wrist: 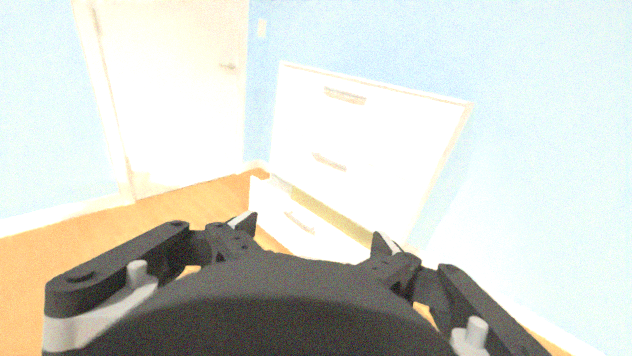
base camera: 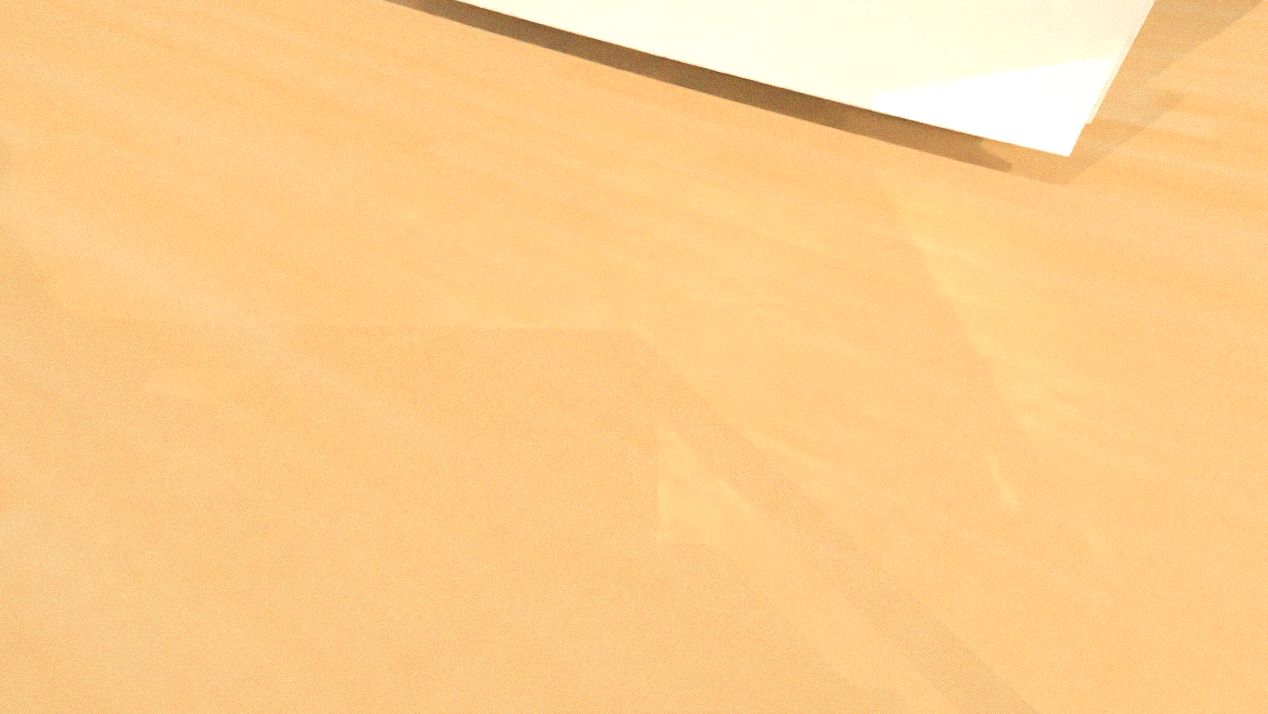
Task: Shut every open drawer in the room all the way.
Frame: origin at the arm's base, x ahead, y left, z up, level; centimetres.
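Where they show: gripper, fingertip midpoint: (wrist: 313, 233).
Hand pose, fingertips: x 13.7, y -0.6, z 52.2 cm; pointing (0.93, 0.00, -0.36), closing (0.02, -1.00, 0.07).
Note:
After its pixels a point has its place.
A white three-drawer chest (wrist: 395, 130) @[x 92.4, y -25.9, z 47.0 cm] stands against the blue wall in the wrist view. Its bottom drawer (wrist: 270, 202) @[x 107.0, y 25.6, z -12.3 cm] is pulled out, with the yellowish inside showing behind its front. The top drawer (wrist: 310, 110) @[x 116.1, y 12.6, z 43.5 cm] and the middle drawer (wrist: 295, 155) @[x 118.8, y 17.0, z 16.0 cm] look flush with the chest. In the base camera view a white panel with a lower right corner, likely the bottom drawer's front (base camera: 798, 53) @[x 83.3, y -12.9, z -32.1 cm], shows at the top, above the floor. My gripper (wrist: 313, 233) @[x 13.7, y -0.6, z 52.2 cm] is open and empty. Its fingertips appear in front of the bottom drawer, which is partly hidden by the gripper.
A white door (wrist: 175, 100) @[x 137.6, y 102.8, z 27.4 cm] with a handle is at the left of the wrist view, left of the chest. Blue walls (wrist: 550, 125) @[x 108.5, y -94.1, z 60.7 cm] with white baseboards (wrist: 65, 212) @[x 85.2, y 134.8, z -34.7 cm] meet near the chest. The wooden floor (base camera: 532, 443) @[x 39.7, y 8.2, z -39.7 cm] (wrist: 195, 200) @[x 126.6, y 86.3, z -39.7 cm] carries shadows in the base camera view.

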